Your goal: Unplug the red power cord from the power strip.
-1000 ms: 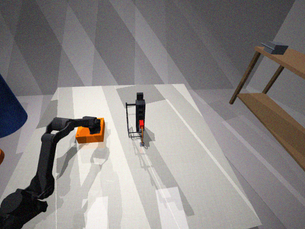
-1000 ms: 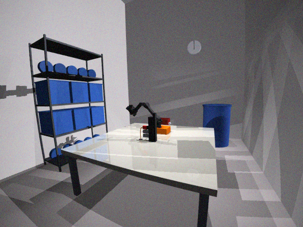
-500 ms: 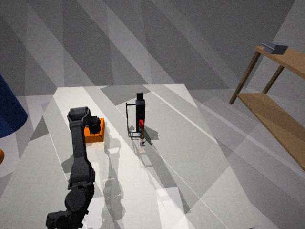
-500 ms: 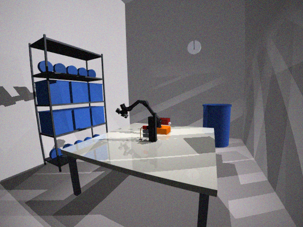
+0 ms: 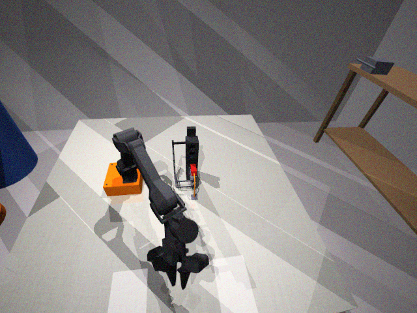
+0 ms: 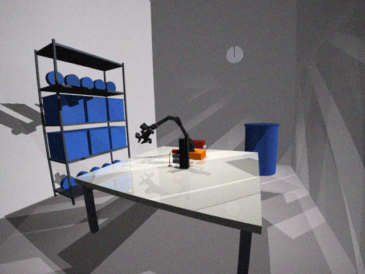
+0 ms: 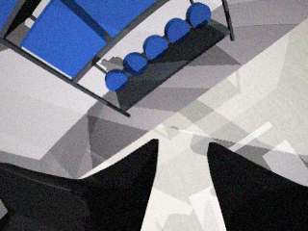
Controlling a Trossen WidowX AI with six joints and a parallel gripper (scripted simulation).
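The red plug is 11 cm ahead of my gripper tip, 50 cm to the left of it and 2 cm below it.
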